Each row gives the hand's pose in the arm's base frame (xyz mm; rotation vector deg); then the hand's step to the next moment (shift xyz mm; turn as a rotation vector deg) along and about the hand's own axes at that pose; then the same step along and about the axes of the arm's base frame.
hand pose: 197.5 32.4 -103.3 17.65 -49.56 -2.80
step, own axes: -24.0 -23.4 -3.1 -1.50 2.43 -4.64
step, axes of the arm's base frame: -11.4 -17.6 -26.4 2.33 3.71 -3.23
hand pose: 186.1 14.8 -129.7 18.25 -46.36 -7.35
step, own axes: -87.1 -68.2 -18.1 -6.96 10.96 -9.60
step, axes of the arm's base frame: -46.0 -40.0 -94.1 2.13 14.19 -7.41
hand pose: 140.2 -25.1 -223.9 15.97 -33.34 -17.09
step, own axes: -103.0 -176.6 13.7 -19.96 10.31 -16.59
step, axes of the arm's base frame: -124.4 -128.7 -99.8 -4.33 19.37 -19.65
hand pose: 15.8 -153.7 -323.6 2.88 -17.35 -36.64
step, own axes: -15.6 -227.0 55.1 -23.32 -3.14 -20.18
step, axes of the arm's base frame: -159.7 -170.4 17.0 -13.62 10.40 -25.83
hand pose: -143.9 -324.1 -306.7 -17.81 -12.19 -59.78
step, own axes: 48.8 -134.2 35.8 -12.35 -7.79 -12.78
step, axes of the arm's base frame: -94.1 -89.6 69.3 -12.50 1.92 -14.71
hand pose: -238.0 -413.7 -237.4 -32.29 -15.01 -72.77
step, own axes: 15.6 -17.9 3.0 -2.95 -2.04 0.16
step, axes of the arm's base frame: -12.1 -14.6 14.6 -2.77 2.14 -0.78
